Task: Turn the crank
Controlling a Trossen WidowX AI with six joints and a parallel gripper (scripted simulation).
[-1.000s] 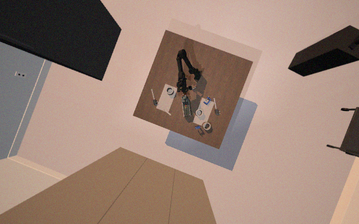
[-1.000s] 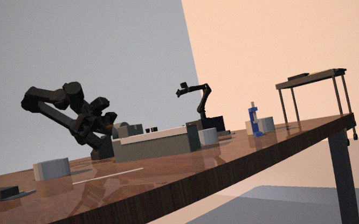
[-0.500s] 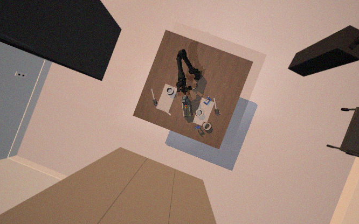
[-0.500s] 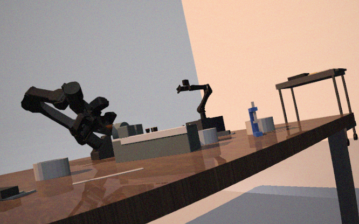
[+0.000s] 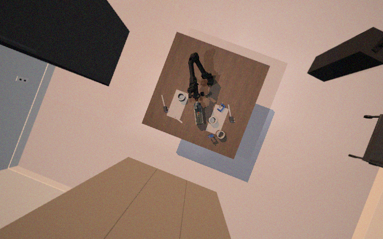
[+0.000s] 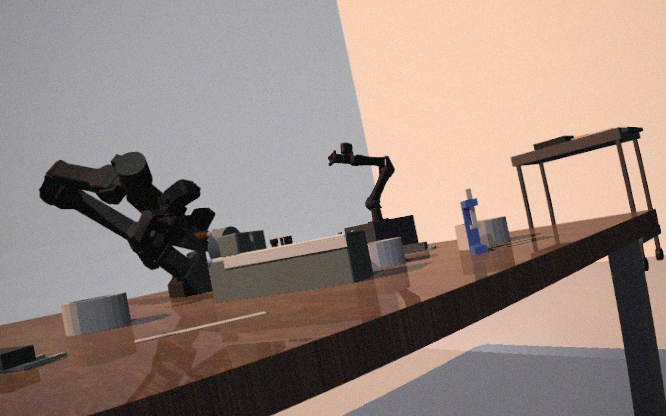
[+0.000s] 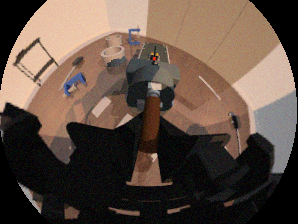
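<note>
The red pointer lies 12 cm ahead of my gripper tip, 8 cm to the left of it and 1 cm below it. From my gripper tip the other things lie so: crank handle (1 cm behind, 1 cm to the right, 3 cm above); then thin white rod (32 cm ahead, 11 cm to the right, 9 cm below).
</note>
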